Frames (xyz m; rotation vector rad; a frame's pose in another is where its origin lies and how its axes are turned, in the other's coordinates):
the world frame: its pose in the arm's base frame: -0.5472 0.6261 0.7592 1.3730 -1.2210 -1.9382
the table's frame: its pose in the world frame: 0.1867 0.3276 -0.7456 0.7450 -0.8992 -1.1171
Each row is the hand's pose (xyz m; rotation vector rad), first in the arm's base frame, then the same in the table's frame.
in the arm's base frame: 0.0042 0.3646 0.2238 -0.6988 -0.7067 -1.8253
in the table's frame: 0.7227 -0.1014 0.0207 -0.3502 -0.3043 2.6291
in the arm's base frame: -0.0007 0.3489 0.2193 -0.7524 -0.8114 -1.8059
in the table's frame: 0.7208 -0.0952 0.0050 -0.2145 -0.2833 2.6275
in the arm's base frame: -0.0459 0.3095 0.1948 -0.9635 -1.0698 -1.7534
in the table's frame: 0.7331 -0.0487 -0.0384 0.1735 -0.3070 2.5931
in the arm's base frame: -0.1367 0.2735 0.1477 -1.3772 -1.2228 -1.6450
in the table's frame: 0.7744 0.0396 -0.0859 0.6275 -0.5371 2.5544
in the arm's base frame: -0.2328 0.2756 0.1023 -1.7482 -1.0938 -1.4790
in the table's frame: 0.8313 0.1286 -0.0982 0.8761 -0.8657 2.6104
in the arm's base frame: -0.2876 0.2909 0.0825 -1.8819 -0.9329 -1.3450
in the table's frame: 0.8644 0.1783 -0.0899 0.9312 -1.0442 2.7151
